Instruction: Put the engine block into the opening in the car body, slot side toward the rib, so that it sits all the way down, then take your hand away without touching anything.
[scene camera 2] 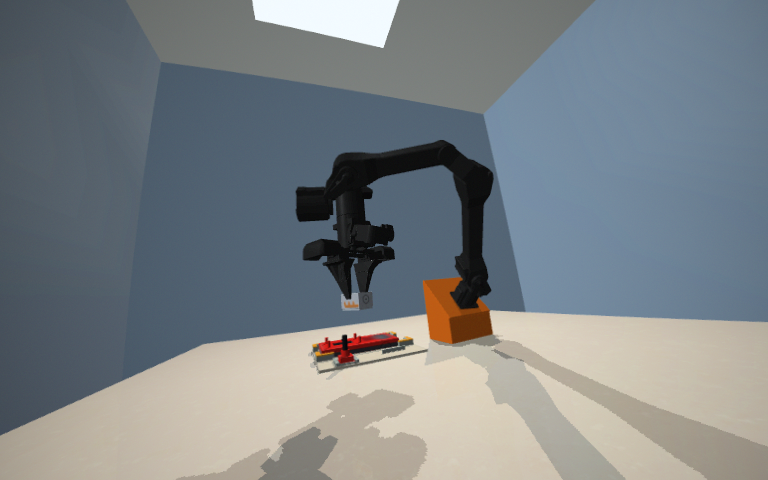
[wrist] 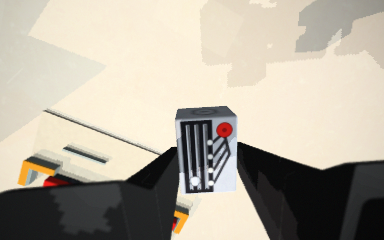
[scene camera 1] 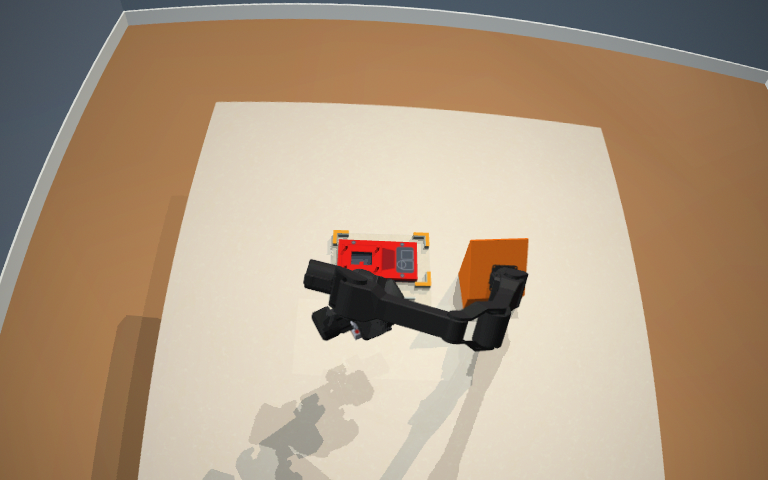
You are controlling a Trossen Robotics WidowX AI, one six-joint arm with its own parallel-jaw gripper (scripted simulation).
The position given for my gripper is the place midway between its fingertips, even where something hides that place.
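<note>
Red car body [scene camera 1: 396, 260] [scene camera 2: 359, 344] in sight. Fixture [scene camera 1: 420, 291] [scene camera 2: 327, 362] too. Engine block [wrist: 206, 137] held by my gripper [scene camera 2: 356, 298] [wrist: 205, 151] [scene camera 1: 357, 324].
</note>
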